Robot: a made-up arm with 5 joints.
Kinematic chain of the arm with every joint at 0, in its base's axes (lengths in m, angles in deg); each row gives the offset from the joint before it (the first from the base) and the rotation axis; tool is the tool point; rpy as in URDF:
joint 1: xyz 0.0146 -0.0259 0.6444 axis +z
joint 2: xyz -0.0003 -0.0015 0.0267 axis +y
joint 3: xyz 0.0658 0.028 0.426 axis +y
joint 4: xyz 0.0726 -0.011 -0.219 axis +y
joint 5: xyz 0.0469 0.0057 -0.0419 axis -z
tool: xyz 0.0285 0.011 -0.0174 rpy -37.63 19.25 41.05
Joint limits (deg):
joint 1: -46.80..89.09
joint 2: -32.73..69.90
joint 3: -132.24..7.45
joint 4: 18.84..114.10
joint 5: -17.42..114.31
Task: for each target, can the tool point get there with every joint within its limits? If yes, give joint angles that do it. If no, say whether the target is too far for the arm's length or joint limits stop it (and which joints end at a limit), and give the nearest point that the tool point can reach.
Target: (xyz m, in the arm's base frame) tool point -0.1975 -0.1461 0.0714
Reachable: no: joint limits stop it (at a limit: joint 1, joint 2) | nearest point 0.1799 -0.1942 0.4898 | short by 0.566 m
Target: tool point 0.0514 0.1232 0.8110
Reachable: yes | joints 78.29 -4.29 -4.09 43.31 83.00
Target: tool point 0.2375 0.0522 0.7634
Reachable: yes | joints 18.20 13.46 -17.11 62.42 54.17
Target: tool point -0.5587 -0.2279 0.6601
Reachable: no: joint limits stop it (at a limit: joint 2, joint 3, joint 4, joint 5) | nearest point -0.0648 -0.0539 0.8260 | short by 0.549 m
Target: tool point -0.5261 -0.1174 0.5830
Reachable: no: joint limits stop it (at a limit: joint 2, joint 3, joint 4, joint 5) | nearest point -0.0684 -0.0399 0.8260 | short by 0.524 m
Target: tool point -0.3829 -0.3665 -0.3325
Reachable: no: too far | nearest point 0.2214 -0.2430 0.4568 | short by 1.002 m
